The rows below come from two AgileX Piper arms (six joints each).
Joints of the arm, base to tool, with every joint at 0 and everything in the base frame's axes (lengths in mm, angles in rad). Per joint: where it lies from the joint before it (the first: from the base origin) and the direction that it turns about. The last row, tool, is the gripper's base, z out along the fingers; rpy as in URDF.
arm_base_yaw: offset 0 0 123 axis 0 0 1
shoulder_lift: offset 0 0 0 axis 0 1 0
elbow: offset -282.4 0 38.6 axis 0 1 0
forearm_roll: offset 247.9 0 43.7 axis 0.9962 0 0.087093
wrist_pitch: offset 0 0 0 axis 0 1 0
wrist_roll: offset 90.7 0 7.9 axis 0.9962 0 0.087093
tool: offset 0 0 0 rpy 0 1.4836 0
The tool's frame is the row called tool.
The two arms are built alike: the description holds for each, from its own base.
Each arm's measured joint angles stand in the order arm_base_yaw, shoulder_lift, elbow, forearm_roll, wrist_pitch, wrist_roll.
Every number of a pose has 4 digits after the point. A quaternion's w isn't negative.
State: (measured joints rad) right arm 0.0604 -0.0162 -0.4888 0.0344 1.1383 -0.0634; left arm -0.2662 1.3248 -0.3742 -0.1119 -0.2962 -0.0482
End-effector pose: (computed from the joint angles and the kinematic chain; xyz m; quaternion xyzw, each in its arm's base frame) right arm -0.0096 0.0023 0.2679 -0.0553 0.8697 0.0164 0.4902; left arm 0.2178 -0.0563 0.1809 0.0408 0.8761 -0.0865 0.4725
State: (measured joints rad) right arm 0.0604 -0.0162 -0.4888 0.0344 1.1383 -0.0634; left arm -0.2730 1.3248 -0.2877 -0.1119 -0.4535 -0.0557
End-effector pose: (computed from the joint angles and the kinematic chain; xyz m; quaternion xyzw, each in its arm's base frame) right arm -0.0096 0.0023 0.2679 -0.0553 0.8697 0.0164 0.4902; left arm 0.2056 -0.0529 0.1716 0.0376 0.8588 -0.0882 0.5033
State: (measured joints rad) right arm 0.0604 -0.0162 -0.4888 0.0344 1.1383 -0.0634; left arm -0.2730 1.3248 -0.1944 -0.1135 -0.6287 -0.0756
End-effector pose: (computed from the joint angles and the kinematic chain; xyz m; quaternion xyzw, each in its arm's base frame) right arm -0.0096 0.0023 0.2679 -0.0553 0.8697 0.0164 0.4902; left arm 0.1912 -0.0473 0.1638 0.0260 0.8376 -0.0918 0.5378
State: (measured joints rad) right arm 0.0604 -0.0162 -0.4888 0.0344 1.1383 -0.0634; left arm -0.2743 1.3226 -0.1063 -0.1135 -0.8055 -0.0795
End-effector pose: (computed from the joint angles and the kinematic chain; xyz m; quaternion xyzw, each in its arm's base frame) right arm -0.0096 0.0023 0.2679 -0.0553 0.8697 0.0164 0.4902; left arm 0.1763 -0.0419 0.1598 0.0233 0.8121 -0.0925 0.5757
